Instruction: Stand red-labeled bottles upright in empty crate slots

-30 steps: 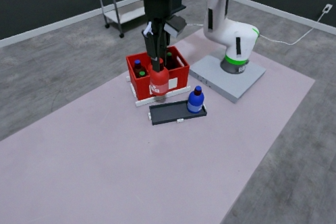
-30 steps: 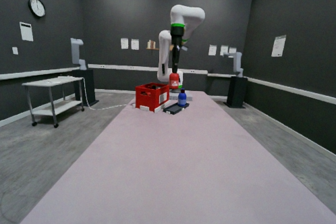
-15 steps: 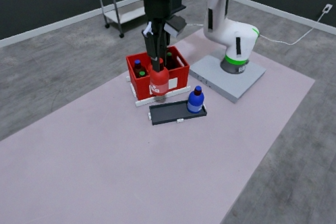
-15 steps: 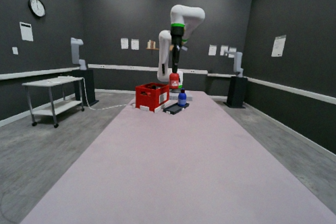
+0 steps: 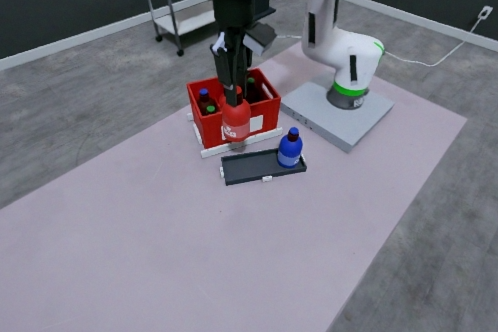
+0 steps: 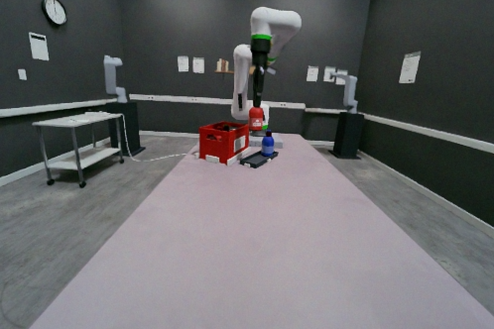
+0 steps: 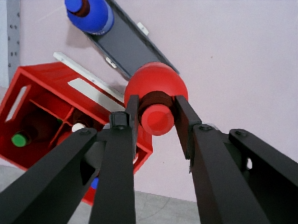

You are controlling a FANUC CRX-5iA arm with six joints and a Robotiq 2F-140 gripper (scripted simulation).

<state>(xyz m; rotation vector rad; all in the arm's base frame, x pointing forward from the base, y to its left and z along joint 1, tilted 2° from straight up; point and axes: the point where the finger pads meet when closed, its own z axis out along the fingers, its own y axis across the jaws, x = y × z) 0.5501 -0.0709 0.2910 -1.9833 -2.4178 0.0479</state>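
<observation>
My gripper is now 8 cm above the red bottle. Also, from my hand: blue bottle (15 cm behind, 10 cm to the left, 26 cm below); then red crate (13 cm behind, 16 cm to the right, 26 cm below); then dark tray (7 cm behind, 5 cm to the left, 33 cm below).
</observation>
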